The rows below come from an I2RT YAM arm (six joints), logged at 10 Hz.
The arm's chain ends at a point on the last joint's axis. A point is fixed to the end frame.
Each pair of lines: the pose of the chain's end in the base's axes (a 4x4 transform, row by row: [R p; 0 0 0 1], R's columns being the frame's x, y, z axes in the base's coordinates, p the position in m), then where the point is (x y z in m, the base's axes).
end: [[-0.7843, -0.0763, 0.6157, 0.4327], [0.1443, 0.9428, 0.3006, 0.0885], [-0.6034, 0.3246, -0.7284, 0.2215], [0, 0, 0, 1]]
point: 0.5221 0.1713 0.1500
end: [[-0.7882, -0.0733, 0.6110, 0.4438], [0.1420, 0.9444, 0.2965, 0.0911], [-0.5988, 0.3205, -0.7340, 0.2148], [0, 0, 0, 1]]
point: 0.5328 0.1734 0.1423
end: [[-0.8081, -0.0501, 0.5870, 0.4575], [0.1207, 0.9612, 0.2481, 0.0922], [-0.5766, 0.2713, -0.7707, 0.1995], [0, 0, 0, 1]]
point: 0.5447 0.1693 0.1194
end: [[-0.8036, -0.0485, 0.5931, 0.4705], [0.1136, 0.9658, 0.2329, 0.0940], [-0.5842, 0.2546, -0.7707, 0.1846], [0, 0, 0, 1]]
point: 0.5585 0.1694 0.1039
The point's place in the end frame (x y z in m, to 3 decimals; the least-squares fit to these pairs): -0.015 0.048 0.132
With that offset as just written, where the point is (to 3 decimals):
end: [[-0.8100, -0.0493, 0.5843, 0.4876], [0.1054, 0.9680, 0.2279, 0.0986], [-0.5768, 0.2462, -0.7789, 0.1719], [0, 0, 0, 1]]
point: 0.575 0.174 0.090
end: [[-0.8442, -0.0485, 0.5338, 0.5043], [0.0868, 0.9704, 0.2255, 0.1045], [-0.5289, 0.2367, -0.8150, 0.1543], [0, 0, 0, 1]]
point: 0.585 0.180 0.066
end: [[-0.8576, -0.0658, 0.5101, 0.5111], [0.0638, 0.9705, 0.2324, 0.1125], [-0.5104, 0.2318, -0.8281, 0.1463], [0, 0, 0, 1]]
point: 0.588 0.189 0.056
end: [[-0.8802, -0.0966, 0.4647, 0.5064], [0.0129, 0.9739, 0.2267, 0.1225], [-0.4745, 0.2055, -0.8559, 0.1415], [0, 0, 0, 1]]
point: 0.576 0.199 0.046
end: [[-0.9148, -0.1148, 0.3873, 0.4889], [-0.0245, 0.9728, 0.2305, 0.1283], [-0.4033, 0.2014, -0.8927, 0.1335], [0, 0, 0, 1]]
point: 0.548 0.206 0.031
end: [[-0.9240, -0.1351, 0.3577, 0.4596], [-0.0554, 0.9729, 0.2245, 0.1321], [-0.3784, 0.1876, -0.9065, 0.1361], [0, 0, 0, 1]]
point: 0.514 0.209 0.031
